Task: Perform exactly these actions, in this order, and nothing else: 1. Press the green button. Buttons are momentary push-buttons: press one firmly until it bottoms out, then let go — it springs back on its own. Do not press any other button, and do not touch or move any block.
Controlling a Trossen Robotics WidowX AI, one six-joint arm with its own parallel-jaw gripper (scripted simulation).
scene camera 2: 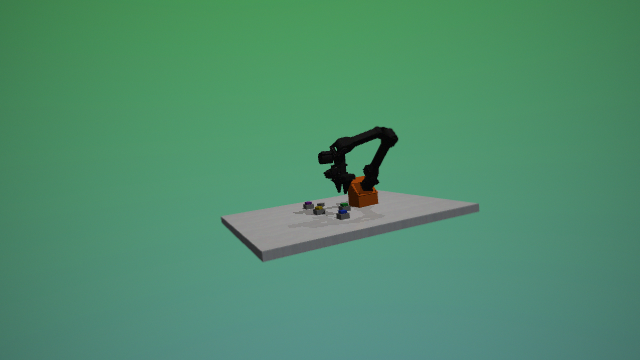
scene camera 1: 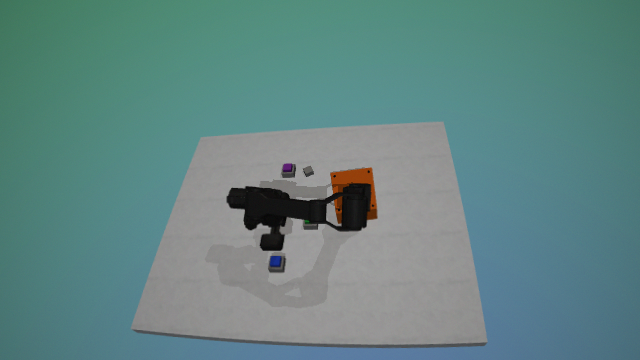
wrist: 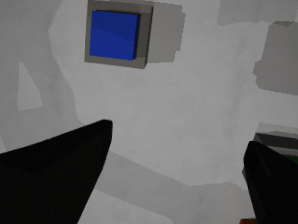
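Note:
My gripper (scene camera 1: pixel 281 235) (wrist: pixel 180 140) open, holding nothing. Blue button (wrist: pixel 110 35) in sight.

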